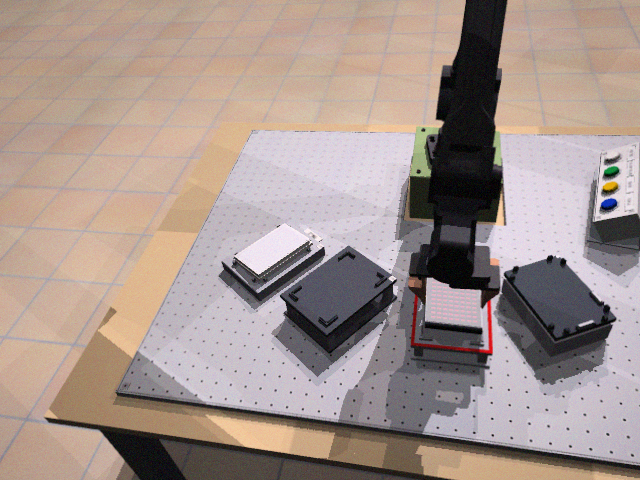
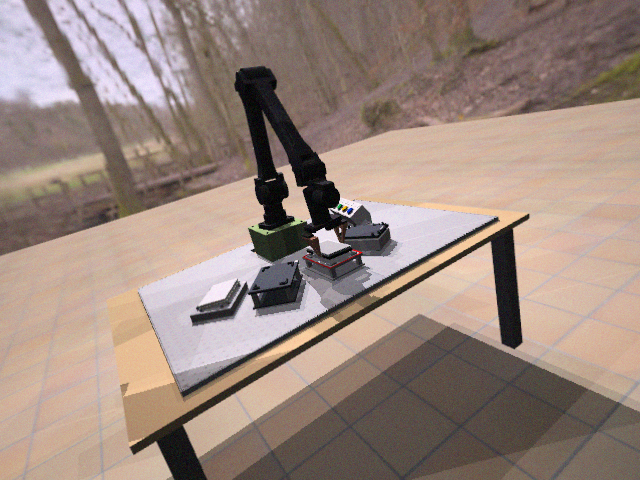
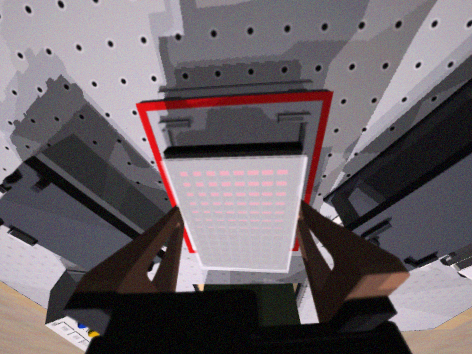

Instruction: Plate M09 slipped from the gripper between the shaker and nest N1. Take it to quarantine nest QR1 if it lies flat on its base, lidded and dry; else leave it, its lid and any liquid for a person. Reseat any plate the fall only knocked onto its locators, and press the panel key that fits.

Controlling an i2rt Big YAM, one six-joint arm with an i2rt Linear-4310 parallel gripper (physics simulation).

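Places are measured from the arm's base along level axes (x ahead, y left, z up), in millimetres.
Where they show: gripper, fingertip midpoint: (image 1: 453,304) (image 2: 331,250) (image 3: 237,205); arm's base, origin of the base link: (image 2: 276,224).
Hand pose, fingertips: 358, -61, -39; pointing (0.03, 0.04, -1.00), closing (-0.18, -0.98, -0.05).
Observation:
Things, the pixels of their top centre, and the offset from my fingertips, as dx, dy, dz. "pt": a spot on its surface instead.
- red-bordered nest, middle of its top: (image 3: 239,202) (image 1: 452,305) (image 2: 330,253) -5, +0, -8
- key panel, middle of its top: (image 1: 627,173) (image 3: 82,345) (image 2: 346,201) -264, +353, +29
- white-topped plate, middle of its top: (image 1: 272,246) (image 2: 218,290) -166, -311, -8
- raised dark nest, middle of its top: (image 1: 337,284) (image 2: 273,273) -51, -185, +4
- dark pegged block, surface spot: (image 1: 558,299) (image 2: 365,230) pt +1, +161, +1
My gripper (image 1: 454,303) (image 2: 329,248) (image 3: 237,205) is shut on a lidded plate, one finger on each long side. The plate (image 1: 452,312) (image 2: 336,249) (image 3: 235,175) has a clear lid over rows of pink wells and a dark lower edge. It looks level, above the red-bordered nest (image 1: 449,348) (image 2: 331,267) (image 3: 235,98) and shifted toward the arm's base; the nest's front locators show. The key panel (image 1: 617,180) (image 2: 356,210) has white, green, yellow and blue keys. A white-topped plate (image 1: 271,250) (image 2: 218,294) sits on a low grey base at the left; its exact seating is unclear.
A raised dark nest (image 1: 336,289) (image 2: 276,276) with corner locators stands left of the red-bordered nest. A dark pegged block (image 1: 558,299) (image 2: 368,232) stands on its right. The green arm base (image 1: 426,193) (image 2: 276,241) is behind. No nest labels are readable.

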